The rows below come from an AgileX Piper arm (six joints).
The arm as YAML. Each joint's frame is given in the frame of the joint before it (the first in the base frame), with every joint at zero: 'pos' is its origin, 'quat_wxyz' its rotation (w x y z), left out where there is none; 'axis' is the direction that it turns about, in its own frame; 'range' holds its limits. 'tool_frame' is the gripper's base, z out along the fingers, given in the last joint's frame.
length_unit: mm
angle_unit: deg
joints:
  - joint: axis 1
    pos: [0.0, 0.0, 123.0]
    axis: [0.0, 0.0, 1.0]
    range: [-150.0, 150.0]
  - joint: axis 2
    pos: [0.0, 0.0, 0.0]
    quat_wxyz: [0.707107, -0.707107, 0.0, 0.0]
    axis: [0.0, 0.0, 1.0]
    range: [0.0, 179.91]
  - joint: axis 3
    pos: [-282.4, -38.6, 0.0]
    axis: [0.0, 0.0, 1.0]
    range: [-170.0, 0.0]
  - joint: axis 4
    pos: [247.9, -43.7, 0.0]
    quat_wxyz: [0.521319, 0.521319, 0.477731, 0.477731]
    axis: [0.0, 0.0, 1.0]
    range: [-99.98, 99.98]
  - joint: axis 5
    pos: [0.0, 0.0, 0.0]
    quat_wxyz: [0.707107, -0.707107, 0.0, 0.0]
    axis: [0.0, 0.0, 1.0]
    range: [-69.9, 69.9]
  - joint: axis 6
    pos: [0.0, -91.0, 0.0]
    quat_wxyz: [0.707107, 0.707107, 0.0, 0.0]
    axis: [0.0, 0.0, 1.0]
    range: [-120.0, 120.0]
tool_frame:
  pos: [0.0, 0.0, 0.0]
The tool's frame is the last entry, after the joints.
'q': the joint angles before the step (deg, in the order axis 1, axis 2, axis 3, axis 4, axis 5, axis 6). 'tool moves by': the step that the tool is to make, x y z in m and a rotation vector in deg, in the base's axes. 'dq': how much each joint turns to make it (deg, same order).
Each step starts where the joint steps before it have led.
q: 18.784 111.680 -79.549 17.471 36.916 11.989
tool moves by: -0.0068 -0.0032 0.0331 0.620 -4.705 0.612
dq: -0.008 -4.645 -0.011 -0.882 0.052 -0.275
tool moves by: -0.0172 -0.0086 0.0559 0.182 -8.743 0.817
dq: 0.001 -8.116 0.005 -2.761 -0.235 -0.001
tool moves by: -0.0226 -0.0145 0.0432 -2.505 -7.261 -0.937
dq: 0.003 -7.504 0.826 -6.977 0.269 3.170
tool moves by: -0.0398 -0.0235 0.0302 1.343 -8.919 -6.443
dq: 0.005 -11.045 7.413 -10.380 -5.461 11.407
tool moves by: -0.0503 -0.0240 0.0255 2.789 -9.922 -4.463
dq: 0.002 -12.610 7.985 -9.916 -4.967 10.846
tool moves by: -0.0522 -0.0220 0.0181 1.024 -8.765 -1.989
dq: -0.024 -12.256 6.165 -7.197 -1.888 5.795
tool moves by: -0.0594 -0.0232 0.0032 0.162 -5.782 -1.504
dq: 0.068 -13.680 6.149 -2.778 2.322 0.903
